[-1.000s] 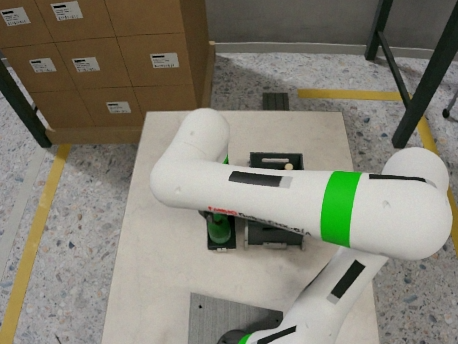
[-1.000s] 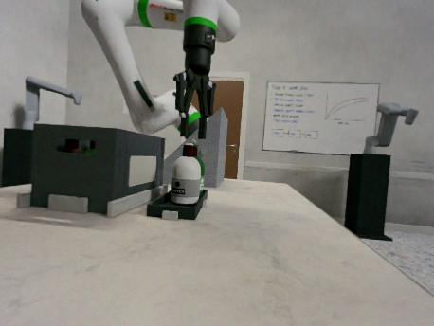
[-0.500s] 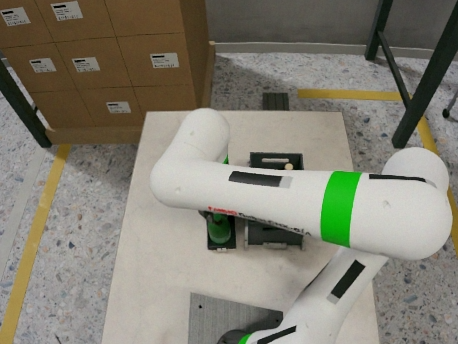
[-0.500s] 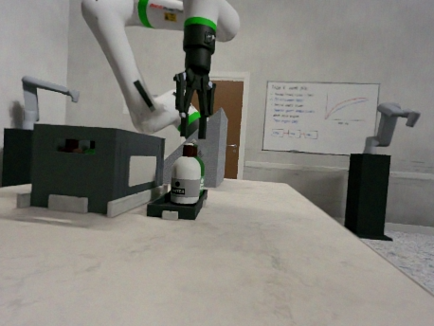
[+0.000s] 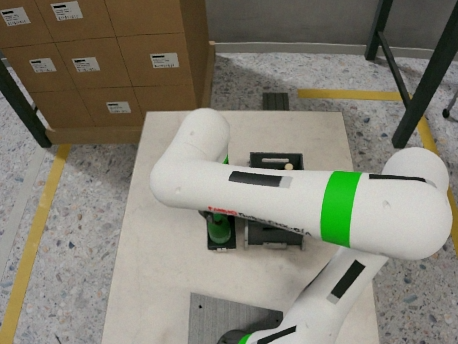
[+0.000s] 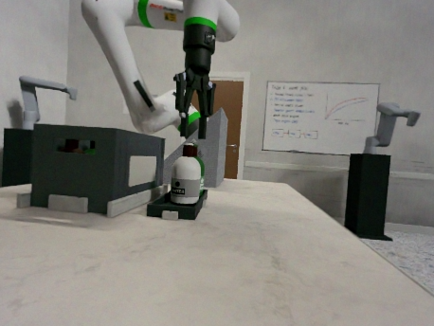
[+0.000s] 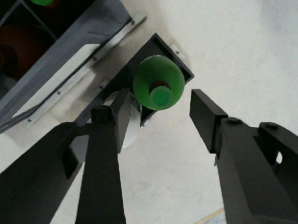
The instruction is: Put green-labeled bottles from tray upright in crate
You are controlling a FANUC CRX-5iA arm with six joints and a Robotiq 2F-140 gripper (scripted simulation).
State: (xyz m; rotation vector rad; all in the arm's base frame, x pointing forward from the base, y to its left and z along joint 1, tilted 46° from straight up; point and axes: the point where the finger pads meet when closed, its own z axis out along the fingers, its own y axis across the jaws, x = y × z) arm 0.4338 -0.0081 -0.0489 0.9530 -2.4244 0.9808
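Now: the white-labeled bottle 9 cm ahead of my hand and 13 cm below it. From my hand the other things lie so: dark crate 9 cm ahead, 20 cm to the right, 13 cm below; then dark tray 9 cm ahead, 20 cm below.
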